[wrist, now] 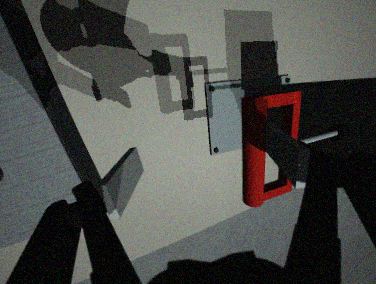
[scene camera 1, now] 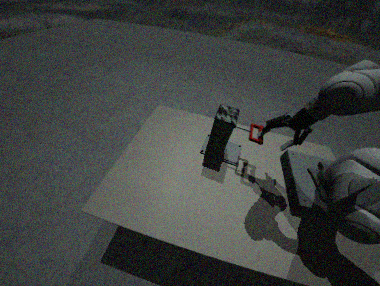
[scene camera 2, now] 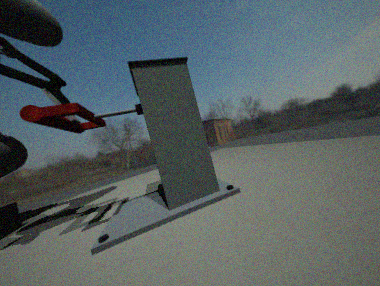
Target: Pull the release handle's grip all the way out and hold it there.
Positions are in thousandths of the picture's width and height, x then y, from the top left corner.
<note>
In view: the gripper (scene camera 1: 709, 498) and a bolted base plate (wrist: 594, 354).
The gripper is seen too in the wrist view (wrist: 533, 523).
</note>
